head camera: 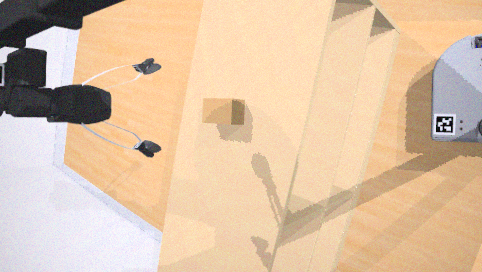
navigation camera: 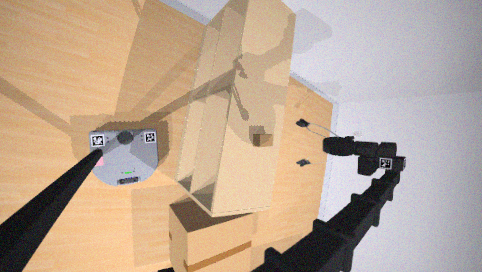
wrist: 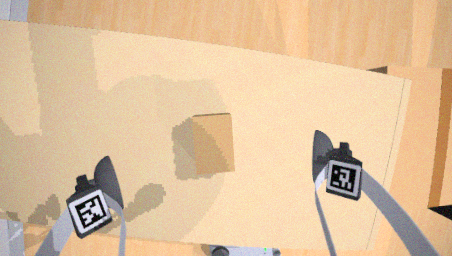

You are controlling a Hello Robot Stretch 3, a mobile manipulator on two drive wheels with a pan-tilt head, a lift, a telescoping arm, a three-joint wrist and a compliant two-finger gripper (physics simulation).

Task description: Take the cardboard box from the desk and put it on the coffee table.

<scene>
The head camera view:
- gripper: 158, 108
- small brown cardboard box: 230, 111
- pale wooden shelf unit: 285, 184
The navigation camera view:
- gripper: 297, 142
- pale wooden shelf unit: 240, 83
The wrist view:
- gripper: 216, 162
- small brown cardboard box: 213, 137
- pale wooden shelf unit: 81, 94
</scene>
